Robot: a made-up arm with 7 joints. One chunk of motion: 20 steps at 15 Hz.
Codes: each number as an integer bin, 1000 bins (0 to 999) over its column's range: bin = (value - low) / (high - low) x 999, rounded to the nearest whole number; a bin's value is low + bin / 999 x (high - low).
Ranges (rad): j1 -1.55..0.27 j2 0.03..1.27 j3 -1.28..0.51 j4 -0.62..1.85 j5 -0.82..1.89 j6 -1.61..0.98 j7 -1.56..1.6
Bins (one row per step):
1: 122 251 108 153 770 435 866
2: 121 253 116 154 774 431 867
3: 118 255 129 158 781 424 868
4: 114 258 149 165 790 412 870
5: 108 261 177 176 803 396 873
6: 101 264 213 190 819 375 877
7: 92 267 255 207 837 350 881
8: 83 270 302 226 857 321 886
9: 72 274 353 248 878 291 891
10: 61 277 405 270 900 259 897
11: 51 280 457 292 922 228 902
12: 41 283 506 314 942 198 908
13: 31 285 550 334 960 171 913
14: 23 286 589 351 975 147 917
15: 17 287 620 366 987 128 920
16: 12 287 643 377 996 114 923
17: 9 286 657 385 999 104 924
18: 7 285 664 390 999 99 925
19: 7 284 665 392 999 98 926
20: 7 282 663 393 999 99 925
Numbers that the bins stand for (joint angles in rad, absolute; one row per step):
1: -1.3277 0.3416 -1.0865 -0.2417 1.2688 -0.4822 1.1793
2: -1.3296 0.3440 -1.0722 -0.2392 1.2796 -0.4926 1.1825
3: -1.3350 0.3465 -1.0489 -0.2293 1.2986 -0.5107 1.1856
4: -1.3423 0.3502 -1.0130 -0.2120 1.3230 -0.5419 1.1920
5: -1.3532 0.3540 -0.9629 -0.1848 1.3583 -0.5833 1.2014
6: -1.3660 0.3577 -0.8983 -0.1502 1.4017 -0.6378 1.2141
7: -1.3824 0.3614 -0.8231 -0.1082 1.4505 -0.7026 1.2267
8: -1.3988 0.3651 -0.7389 -0.0612 1.5048 -0.7778 1.2426
9: -1.4188 0.3701 -0.6475 -0.0068 1.5618 -0.8556 1.2584
10: -1.4389 0.3738 -0.5543 0.0476 1.6214 -0.9385 1.2774
11: -1.4571 0.3775 -0.4612 0.1020 1.6811 -1.0189 1.2932
12: -1.4753 0.3813 -0.3734 0.1564 1.7354 -1.0967 1.3122
13: -1.4935 0.3838 -0.2945 0.2058 1.7842 -1.1667 1.3280
14: -1.5081 0.3850 -0.2246 0.2478 1.8249 -1.2289 1.3406
15: -1.5190 0.3862 -0.1691 0.2849 1.8574 -1.2781 1.3501
16: -1.5281 0.3862 -0.1279 0.3121 1.8819 -1.3144 1.3596
17: -1.5336 0.3850 -0.1028 0.3319 1.8900 -1.3404 1.3628
18: -1.5372 0.3838 -0.0903 0.3443 1.8900 -1.3533 1.3659
19: -1.5372 0.3825 -0.0885 0.3492 1.8900 -1.3559 1.3691
20: -1.5372 0.3800 -0.0920 0.3517 1.8900 -1.3533 1.3659

